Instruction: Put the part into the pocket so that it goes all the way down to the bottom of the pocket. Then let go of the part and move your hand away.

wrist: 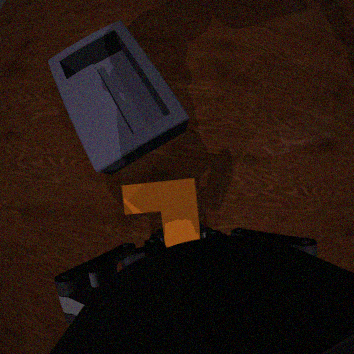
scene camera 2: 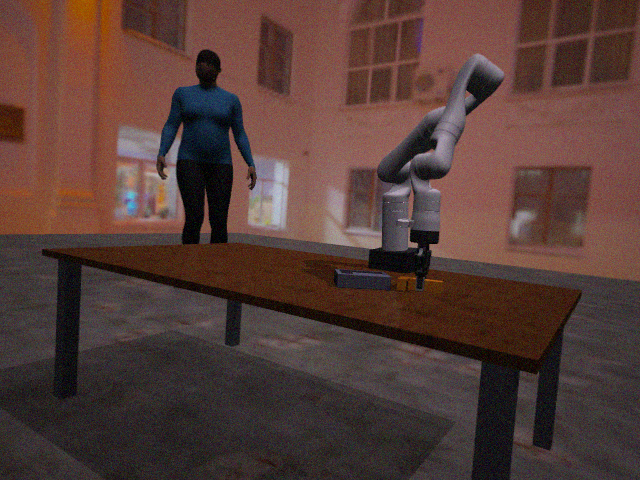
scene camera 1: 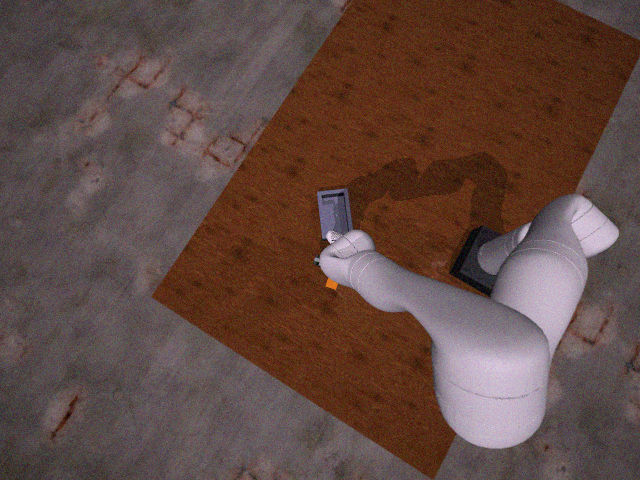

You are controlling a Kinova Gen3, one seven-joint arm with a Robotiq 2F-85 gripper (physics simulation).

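Seen in the pictures: gripper, fingertip midpoint: [wrist: 180, 235] [scene camera 2: 420, 290]; arm's base, link origin: [scene camera 2: 394, 249] [scene camera 1: 495, 258].
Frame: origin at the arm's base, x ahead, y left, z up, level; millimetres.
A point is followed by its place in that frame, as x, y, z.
Observation:
An orange L-shaped part [wrist: 168, 197] {348, 223, -41} [scene camera 1: 330, 283] {321, 303, -41} [scene camera 2: 432, 284] {335, 295, -49} lies flat on the wooden table [scene camera 1: 413, 77] {474, -390, -72} [scene camera 2: 207, 263] {534, -377, -71}. A grey-blue block with a rectangular pocket [wrist: 88, 116] {429, 169, -35} [scene camera 1: 321, 214] {453, 158, -36} [scene camera 2: 361, 279] {462, 156, -47} stands just beyond it, apart from it, with its opening facing up. My gripper [wrist: 180, 235] {330, 261, -70} [scene camera 2: 420, 280] {330, 261, -70} is down at the table, its fingers shut on the long leg of the part. In the overhead view the wrist hides the fingers and most of the part.
The arm's dark base [scene camera 1: 468, 263] {50, 52, -2} sits on the table's right side, behind the block. A person in a blue top [scene camera 2: 207, 144] stands beyond the far side of the table. The table edges drop to the floor.

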